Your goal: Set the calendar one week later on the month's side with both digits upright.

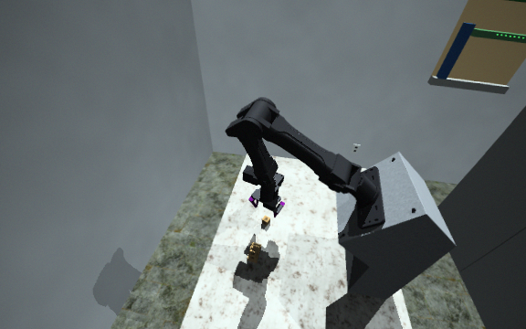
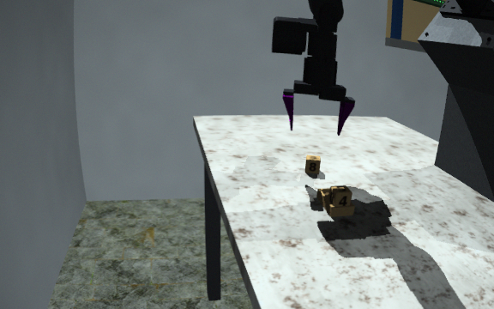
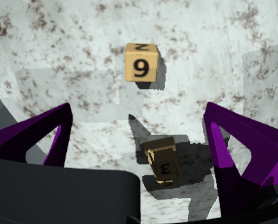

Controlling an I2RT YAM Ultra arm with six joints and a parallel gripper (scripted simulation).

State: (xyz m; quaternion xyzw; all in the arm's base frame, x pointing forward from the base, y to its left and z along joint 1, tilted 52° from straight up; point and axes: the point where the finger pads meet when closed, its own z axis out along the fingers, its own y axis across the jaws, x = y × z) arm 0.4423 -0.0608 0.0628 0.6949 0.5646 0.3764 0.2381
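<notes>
Now: hand 8 cm above the wooden digit cube.
</notes>
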